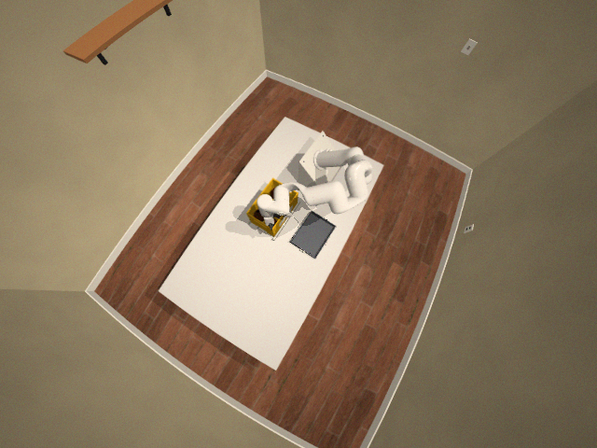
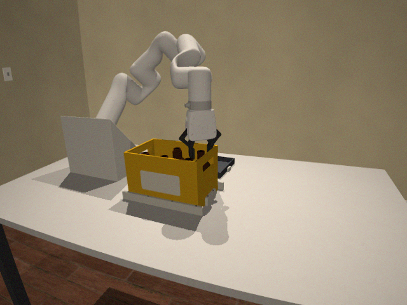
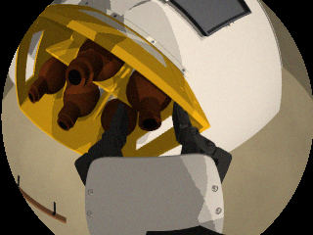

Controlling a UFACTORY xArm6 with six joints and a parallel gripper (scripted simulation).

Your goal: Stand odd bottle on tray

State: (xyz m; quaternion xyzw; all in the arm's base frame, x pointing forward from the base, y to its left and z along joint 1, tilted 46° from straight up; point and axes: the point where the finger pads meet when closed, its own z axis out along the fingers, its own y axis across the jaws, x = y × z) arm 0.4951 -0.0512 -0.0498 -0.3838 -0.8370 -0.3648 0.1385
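My hand is 9 cm to the left of the glass bottle, 7 cm above it and 1 cm past it. Also, from my hand: yellow crate (9 cm behind, 7 cm below, 4 cm to the right); dark grey tray (25 cm to the left, 15 cm below, 9 cm behind).
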